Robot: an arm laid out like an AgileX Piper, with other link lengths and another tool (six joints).
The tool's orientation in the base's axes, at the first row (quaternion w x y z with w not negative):
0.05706, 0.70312, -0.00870, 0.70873
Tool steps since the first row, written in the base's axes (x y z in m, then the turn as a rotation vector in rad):
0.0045, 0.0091, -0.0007, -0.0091, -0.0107, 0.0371
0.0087, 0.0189, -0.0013, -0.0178, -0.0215, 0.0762
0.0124, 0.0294, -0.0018, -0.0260, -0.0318, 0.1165
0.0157, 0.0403, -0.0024, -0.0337, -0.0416, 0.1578
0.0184, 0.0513, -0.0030, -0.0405, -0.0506, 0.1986
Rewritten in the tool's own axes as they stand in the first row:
-0.0001, -0.0095, 0.0036, 0.0363, 0.0140, -0.0077
0.0000, -0.0197, 0.0069, 0.0746, 0.0282, -0.0149
0.0002, -0.0305, 0.0096, 0.1142, 0.0419, -0.0216
0.0003, -0.0417, 0.0119, 0.1547, 0.0552, -0.0280
0.0004, -0.0529, 0.0135, 0.1948, 0.0675, -0.0334

